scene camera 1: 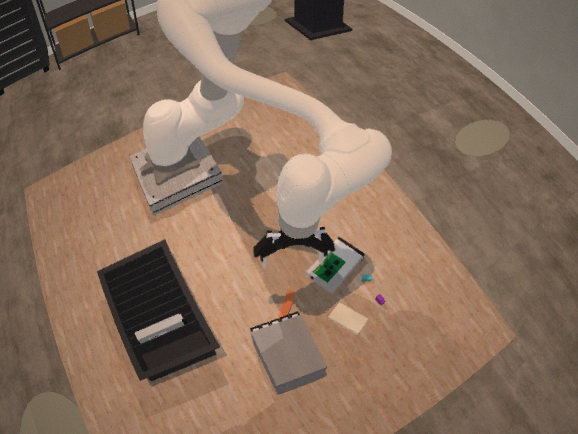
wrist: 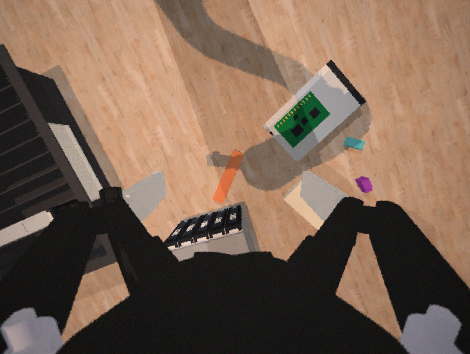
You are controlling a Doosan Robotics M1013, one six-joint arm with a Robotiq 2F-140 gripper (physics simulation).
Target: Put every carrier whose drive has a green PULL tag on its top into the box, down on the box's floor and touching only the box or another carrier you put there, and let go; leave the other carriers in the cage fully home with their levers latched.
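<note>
The grey cage stands near the table's front, with several black carrier fronts in a row on its side facing the arm. Their lever latching is too small to tell, and no PULL tags show on them. The black ribbed box stands to the left. A narrow pale piece, perhaps a carrier's edge, is inside it; no green tag shows on it. My gripper is wide open and empty, above the table on the cage's carrier-front side.
An orange strip lies before the carrier fronts. A grey unit with a green circuit board lies to the right, near a teal block, a purple block and a cream slab.
</note>
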